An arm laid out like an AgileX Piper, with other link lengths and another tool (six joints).
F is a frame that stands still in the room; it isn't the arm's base.
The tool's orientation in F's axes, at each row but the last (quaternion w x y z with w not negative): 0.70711 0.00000 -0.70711 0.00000; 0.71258 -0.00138 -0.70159 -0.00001; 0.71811 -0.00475 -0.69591 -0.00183; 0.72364 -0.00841 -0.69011 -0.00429; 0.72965 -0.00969 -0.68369 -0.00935; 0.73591 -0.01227 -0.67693 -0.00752; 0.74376 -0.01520 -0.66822 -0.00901; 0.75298 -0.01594 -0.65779 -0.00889; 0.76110 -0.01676 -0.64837 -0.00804; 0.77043 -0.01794 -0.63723 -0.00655; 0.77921 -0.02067 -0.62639 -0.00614
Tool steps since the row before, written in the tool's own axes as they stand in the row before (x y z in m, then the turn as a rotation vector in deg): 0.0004 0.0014 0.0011 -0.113 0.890 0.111; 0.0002 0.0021 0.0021 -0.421 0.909 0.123; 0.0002 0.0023 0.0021 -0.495 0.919 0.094; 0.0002 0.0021 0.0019 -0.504 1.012 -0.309; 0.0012 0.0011 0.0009 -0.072 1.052 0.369; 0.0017 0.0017 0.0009 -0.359 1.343 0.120; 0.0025 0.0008 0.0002 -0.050 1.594 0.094; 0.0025 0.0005 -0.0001 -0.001 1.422 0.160; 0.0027 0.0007 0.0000 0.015 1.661 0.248; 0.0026 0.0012 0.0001 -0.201 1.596 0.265; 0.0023 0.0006 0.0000 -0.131 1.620 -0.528
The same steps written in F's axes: -0.0011 0.0014 0.0004 -0.111 0.890 -0.113; -0.0021 0.0021 0.0002 -0.128 0.908 -0.421; -0.0021 0.0023 0.0003 -0.101 0.918 -0.496; -0.0019 0.0021 0.0003 0.303 1.004 -0.524; -0.0008 0.0011 0.0013 -0.344 1.062 -0.049; -0.0007 0.0017 0.0018 -0.112 1.344 -0.358; 0.0001 0.0008 0.0025 -0.045 1.596 -0.057; 0.0005 0.0005 0.0025 -0.110 1.427 0.003; 0.0005 0.0007 0.0027 -0.186 1.669 0.029; 0.0004 0.0012 0.0025 -0.245 1.602 -0.179; 0.0005 0.0006 0.0022 0.545 1.595 -0.281
